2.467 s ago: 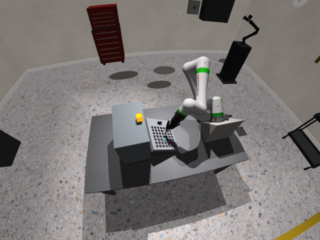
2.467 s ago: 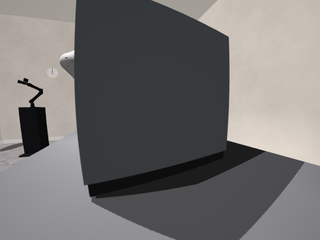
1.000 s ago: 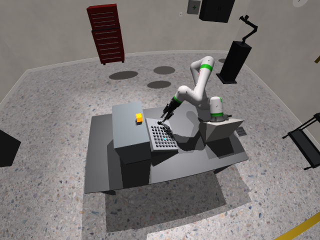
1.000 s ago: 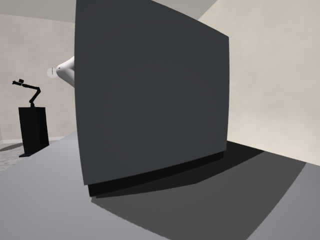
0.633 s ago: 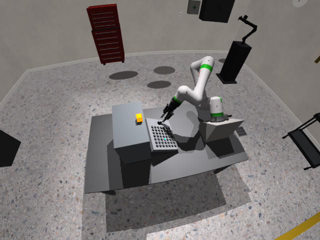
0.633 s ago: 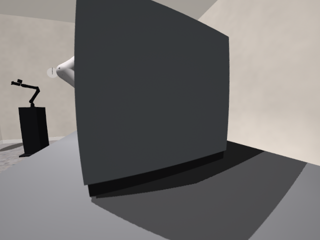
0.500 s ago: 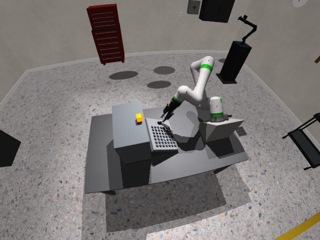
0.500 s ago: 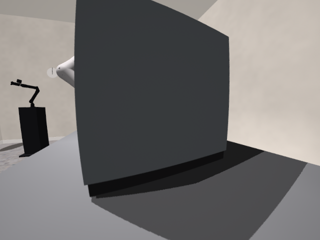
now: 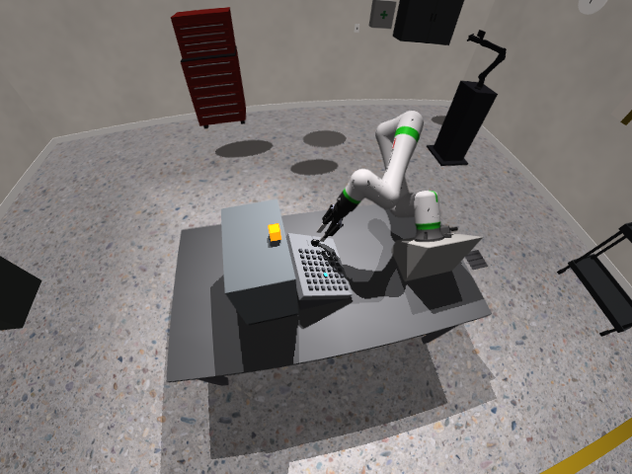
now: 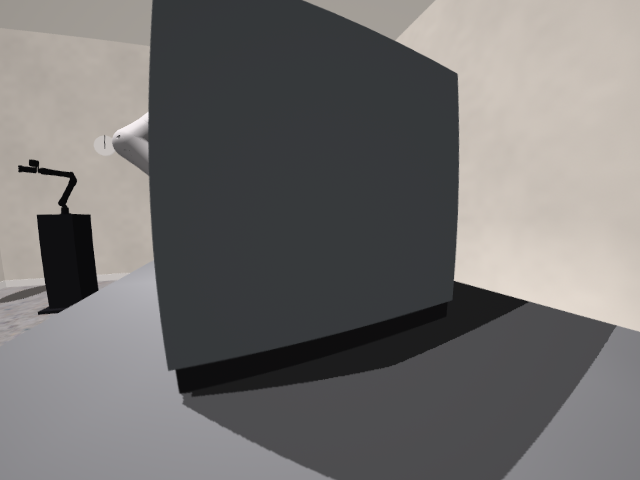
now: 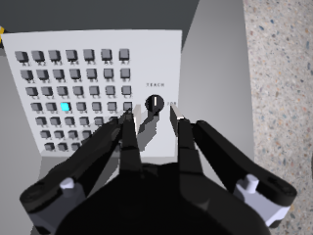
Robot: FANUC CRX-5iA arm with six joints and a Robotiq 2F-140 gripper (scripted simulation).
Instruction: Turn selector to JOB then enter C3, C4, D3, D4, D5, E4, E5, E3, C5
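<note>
Now: the black selector knob 70 mm below my hand and 40 mm ahead of it. The rest, counted from my hand: key (200 mm to the left, 80 mm below, 20 mm ahead); then white keypad panel (120 mm to the left, 110 mm below, 50 mm ahead).
</note>
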